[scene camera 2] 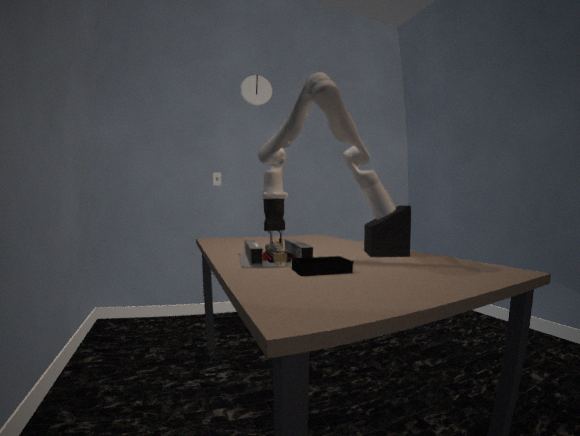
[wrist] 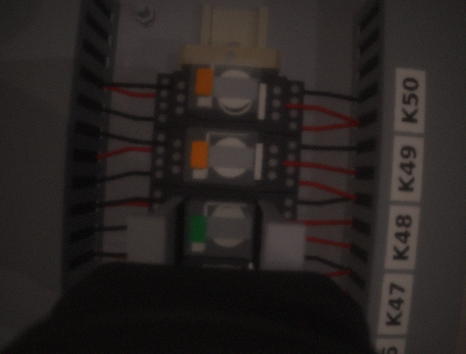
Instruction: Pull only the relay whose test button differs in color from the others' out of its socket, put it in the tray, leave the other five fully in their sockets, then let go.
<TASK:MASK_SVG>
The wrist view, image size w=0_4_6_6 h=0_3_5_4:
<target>my gripper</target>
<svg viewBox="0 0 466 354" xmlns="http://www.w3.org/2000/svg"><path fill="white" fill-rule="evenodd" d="M0 351L0 354L380 354L370 345L370 326L365 317L339 285L325 274L304 271L307 226L302 221L286 221L271 202L254 201L257 206L255 207L253 269L180 265L184 257L184 201L189 197L172 197L151 213L133 213L127 217L127 262L106 262L93 269L58 299L51 310L50 316L32 325Z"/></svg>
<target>relay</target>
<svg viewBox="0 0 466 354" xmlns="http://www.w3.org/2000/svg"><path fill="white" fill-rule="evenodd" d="M184 201L183 255L252 259L255 207L257 206L252 199L191 196Z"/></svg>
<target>relay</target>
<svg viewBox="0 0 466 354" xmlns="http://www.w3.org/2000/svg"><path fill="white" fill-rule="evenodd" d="M192 55L188 110L198 120L256 123L260 113L263 59Z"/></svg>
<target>relay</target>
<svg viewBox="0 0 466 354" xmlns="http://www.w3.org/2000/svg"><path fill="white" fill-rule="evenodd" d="M186 127L183 182L255 186L258 131Z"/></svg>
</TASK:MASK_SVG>
